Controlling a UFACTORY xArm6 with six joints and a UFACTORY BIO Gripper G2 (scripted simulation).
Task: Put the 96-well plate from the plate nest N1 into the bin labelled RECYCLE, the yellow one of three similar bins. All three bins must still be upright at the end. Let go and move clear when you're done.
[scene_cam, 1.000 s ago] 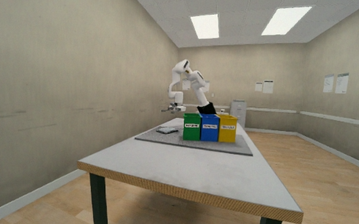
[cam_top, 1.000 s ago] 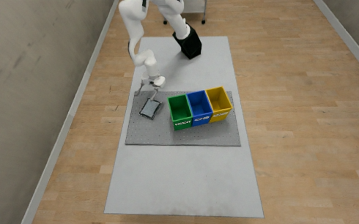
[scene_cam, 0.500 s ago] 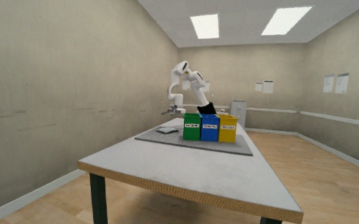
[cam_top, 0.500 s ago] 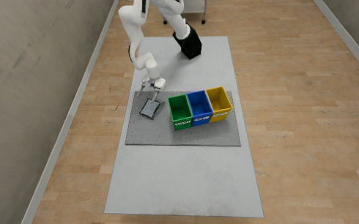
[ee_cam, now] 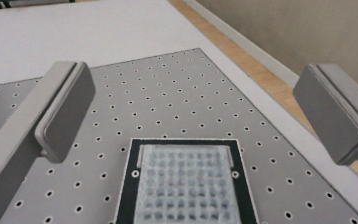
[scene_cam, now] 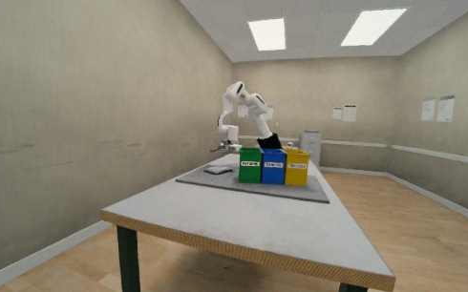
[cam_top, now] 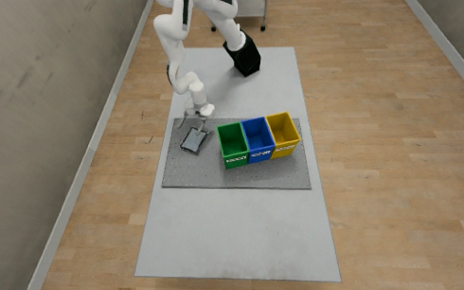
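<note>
The clear 96-well plate lies 120 mm below my hand. From my hand the other things lie so: black plate nest N1: 130 mm below; blue bin: 360 mm to the left, 50 mm below; green bin: 240 mm to the left, 50 mm below, 50 mm ahead.
</note>
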